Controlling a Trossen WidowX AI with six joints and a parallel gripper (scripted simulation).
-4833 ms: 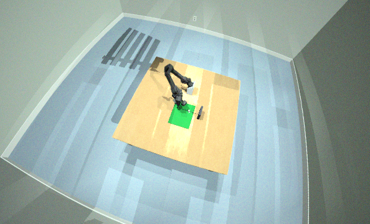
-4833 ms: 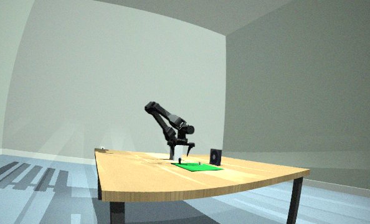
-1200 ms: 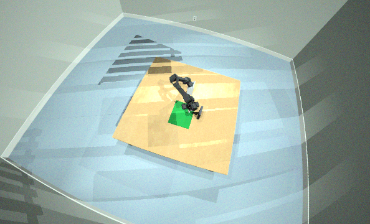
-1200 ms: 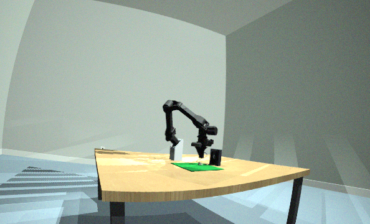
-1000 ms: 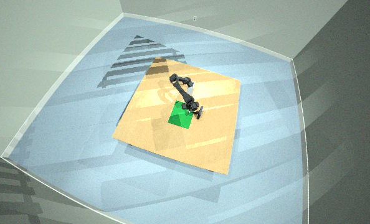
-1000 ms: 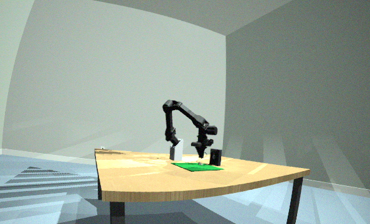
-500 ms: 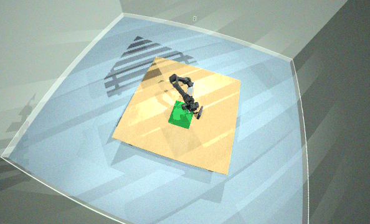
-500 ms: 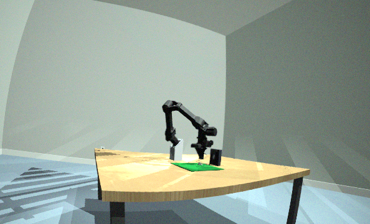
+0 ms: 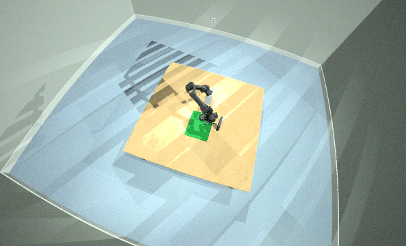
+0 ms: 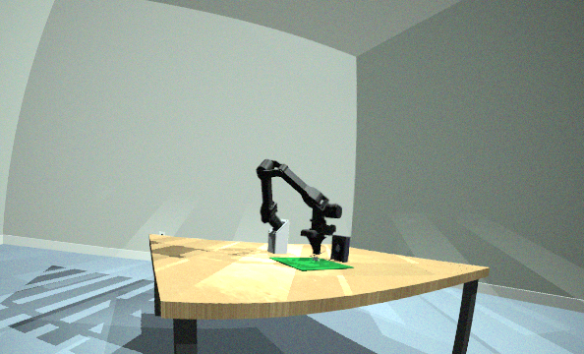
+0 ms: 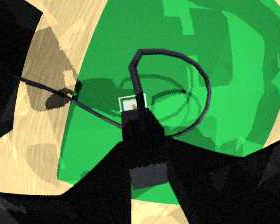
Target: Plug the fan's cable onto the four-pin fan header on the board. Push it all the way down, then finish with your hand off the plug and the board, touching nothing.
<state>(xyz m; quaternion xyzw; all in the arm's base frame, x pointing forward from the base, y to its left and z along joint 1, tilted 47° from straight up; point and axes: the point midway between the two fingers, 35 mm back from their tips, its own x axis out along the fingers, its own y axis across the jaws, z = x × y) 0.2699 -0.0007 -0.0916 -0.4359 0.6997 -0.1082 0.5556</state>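
Right now the fan cable plug is 1 cm above my gripper tip. From my gripper tip the other things lie so: green board: 7 cm ahead, 6 cm to the right, 6 cm below; black fan: 12 cm to the left, 2 cm above, 1 cm ahead.
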